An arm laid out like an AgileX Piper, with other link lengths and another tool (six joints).
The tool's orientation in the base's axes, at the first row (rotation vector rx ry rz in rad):
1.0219, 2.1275, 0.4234
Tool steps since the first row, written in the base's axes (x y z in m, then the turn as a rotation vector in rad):
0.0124, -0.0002, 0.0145, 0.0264, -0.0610, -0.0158
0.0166, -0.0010, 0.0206, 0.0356, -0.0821, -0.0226
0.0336, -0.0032, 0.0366, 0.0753, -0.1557, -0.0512
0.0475, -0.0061, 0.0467, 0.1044, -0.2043, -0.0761
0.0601, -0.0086, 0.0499, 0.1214, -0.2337, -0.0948
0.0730, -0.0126, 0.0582, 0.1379, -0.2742, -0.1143
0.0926, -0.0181, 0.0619, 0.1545, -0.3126, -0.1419
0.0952, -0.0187, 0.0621, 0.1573, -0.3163, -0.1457
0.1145, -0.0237, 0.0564, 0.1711, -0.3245, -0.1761
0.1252, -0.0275, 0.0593, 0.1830, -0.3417, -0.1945
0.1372, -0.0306, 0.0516, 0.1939, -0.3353, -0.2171
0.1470, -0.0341, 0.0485, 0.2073, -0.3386, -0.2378
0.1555, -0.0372, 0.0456, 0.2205, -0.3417, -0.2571
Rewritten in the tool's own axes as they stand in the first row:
-0.0122, 0.0147, -0.0008, -0.0510, -0.0331, 0.0311
-0.0174, 0.0198, -0.0019, -0.0681, -0.0453, 0.0428
-0.0338, 0.0365, -0.0003, -0.1284, -0.0865, 0.0926
-0.0467, 0.0478, 0.0030, -0.1667, -0.1154, 0.1316
-0.0554, 0.0548, 0.0101, -0.1878, -0.1353, 0.1573
-0.0678, 0.0639, 0.0139, -0.2170, -0.1629, 0.1833
-0.0821, 0.0730, 0.0258, -0.2409, -0.1937, 0.2149
-0.0837, 0.0741, 0.0276, -0.2431, -0.1967, 0.2196
-0.0931, 0.0781, 0.0457, -0.2410, -0.2115, 0.2506
-0.1019, 0.0831, 0.0516, -0.2507, -0.2262, 0.2721
-0.1057, 0.0833, 0.0657, -0.2397, -0.2290, 0.2954
-0.1111, 0.0846, 0.0750, -0.2382, -0.2355, 0.3194
-0.1157, 0.0856, 0.0832, -0.2370, -0.2412, 0.3422

